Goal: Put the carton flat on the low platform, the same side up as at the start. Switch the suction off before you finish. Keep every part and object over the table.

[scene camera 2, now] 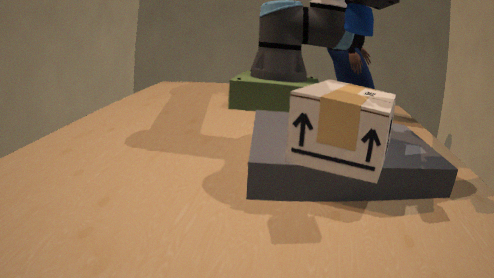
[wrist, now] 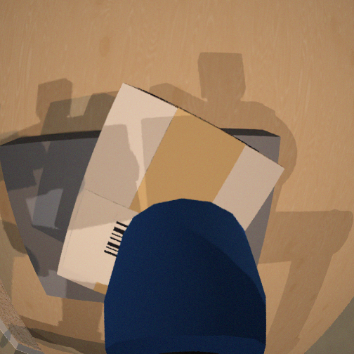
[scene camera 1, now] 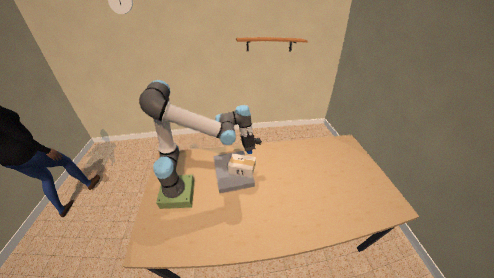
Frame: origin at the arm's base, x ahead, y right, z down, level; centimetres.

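Seen in the pictures: end effector, tool point: (scene camera 2: 358, 32) (scene camera 1: 249, 152); arm's base, origin of the base link: (scene camera 2: 278, 77) (scene camera 1: 173, 188).
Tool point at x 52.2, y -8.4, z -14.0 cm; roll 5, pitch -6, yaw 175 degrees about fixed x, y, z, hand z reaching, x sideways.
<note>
Pixels of each thing's top centre, then the offset from my tool point to it. Level surfaces: height alone.
- white carton, middle of its top: (scene camera 2: 354, 92) (scene camera 1: 242, 161) dx -5.0, dy -1.1, dz +8.2 cm
- low grey platform, middle of its top: (scene camera 2: 354, 137) (scene camera 1: 232, 168) dx -11.6, dy -3.8, dz +16.3 cm
- wooden table, its level: dz +21.2 cm
The white carton (scene camera 1: 242, 166) (scene camera 2: 338, 120) (wrist: 112, 160) with a tan tape band rests on the low grey platform (scene camera 1: 225, 182) (scene camera 2: 272, 182) (wrist: 20, 160). It looks flat, and the arrows on its side point up. It is turned at an angle to the platform, and one lower corner sticks out past the platform's edge in scene camera 2. My gripper, a blue suction cup (scene camera 1: 249, 151) (scene camera 2: 359, 34) (wrist: 184, 212), is open and above the carton, with a visible gap to its top in scene camera 2. The cup hides part of the carton's top in the wrist view.
The arm stands on a green base (scene camera 1: 175, 202) (scene camera 2: 257, 95) at the left of the wooden table (scene camera 1: 310, 200) in scene camera 1. A person (scene camera 1: 30, 155) (scene camera 2: 350, 65) is beyond the table. A wooden rail (scene camera 1: 272, 39) is on the back wall.
</note>
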